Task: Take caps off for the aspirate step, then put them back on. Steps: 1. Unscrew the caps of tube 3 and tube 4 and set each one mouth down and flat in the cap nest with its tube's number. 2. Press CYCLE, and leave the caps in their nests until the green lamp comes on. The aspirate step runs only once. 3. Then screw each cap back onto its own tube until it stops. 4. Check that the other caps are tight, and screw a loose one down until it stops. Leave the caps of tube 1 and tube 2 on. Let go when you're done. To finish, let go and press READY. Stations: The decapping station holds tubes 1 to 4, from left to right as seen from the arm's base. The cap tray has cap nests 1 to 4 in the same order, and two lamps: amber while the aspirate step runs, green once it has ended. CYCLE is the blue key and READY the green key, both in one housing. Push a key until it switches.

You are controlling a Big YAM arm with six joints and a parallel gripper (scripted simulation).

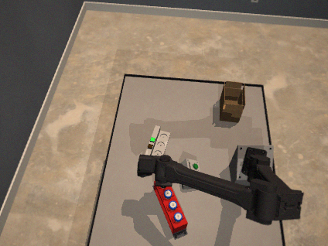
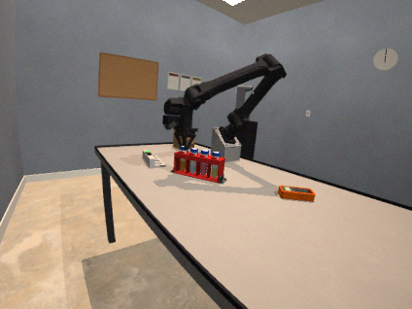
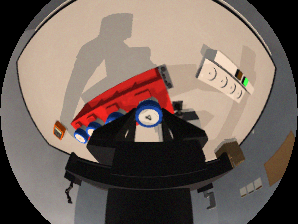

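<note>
The blue tube cap is right at my hand. Also, from my hand: green key: 13 cm behind, 13 cm to the right, 5 cm below; key housing: 12 cm behind, 10 cm to the right, 7 cm below; blue key: 14 cm behind, 8 cm to the right, 5 cm below.
</note>
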